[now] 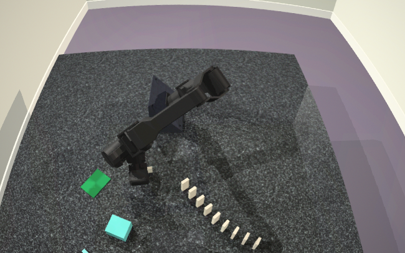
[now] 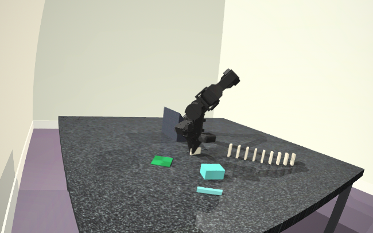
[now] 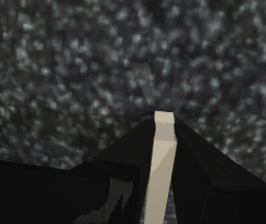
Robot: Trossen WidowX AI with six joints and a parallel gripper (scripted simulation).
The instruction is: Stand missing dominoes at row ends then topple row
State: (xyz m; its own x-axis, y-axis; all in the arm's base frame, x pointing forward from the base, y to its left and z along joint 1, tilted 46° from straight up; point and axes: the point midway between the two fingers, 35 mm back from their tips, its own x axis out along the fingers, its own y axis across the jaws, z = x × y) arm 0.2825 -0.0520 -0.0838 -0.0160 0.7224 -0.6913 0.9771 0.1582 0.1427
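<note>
The flat green tile is 15 cm to the right of my gripper tip and 6 cm ahead of it. Also, from my gripper tip: cyan block: 22 cm ahead, 5 cm to the right, 1 cm above; then thin cyan bar: 33 cm ahead, 13 cm to the right.
</note>
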